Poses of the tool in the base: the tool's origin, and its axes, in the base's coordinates. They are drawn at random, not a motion.
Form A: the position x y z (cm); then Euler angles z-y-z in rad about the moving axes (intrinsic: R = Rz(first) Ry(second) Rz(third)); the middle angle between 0 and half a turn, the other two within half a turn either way.
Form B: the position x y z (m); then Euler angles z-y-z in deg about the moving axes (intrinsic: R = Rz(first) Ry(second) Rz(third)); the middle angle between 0 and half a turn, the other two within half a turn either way. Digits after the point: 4 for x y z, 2 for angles.
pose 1, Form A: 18.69 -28.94 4.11 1.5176 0.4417 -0.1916
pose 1, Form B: 0.1869 -0.2894 0.0411 86.95 25.31 -10.98
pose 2, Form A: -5.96 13.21 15.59 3.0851 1.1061 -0.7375
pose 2, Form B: -0.0596 0.1321 0.1559 176.76 63.37 -42.26
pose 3, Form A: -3.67 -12.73 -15.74 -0.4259 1.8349 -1.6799
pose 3, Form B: -0.0367 -0.1273 -0.1574 -24.40 105.13 -96.25
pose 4, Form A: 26.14 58.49 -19.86 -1.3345 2.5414 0.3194
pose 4, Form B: 0.2614 0.5849 -0.1986 -76.46 145.61 18.30
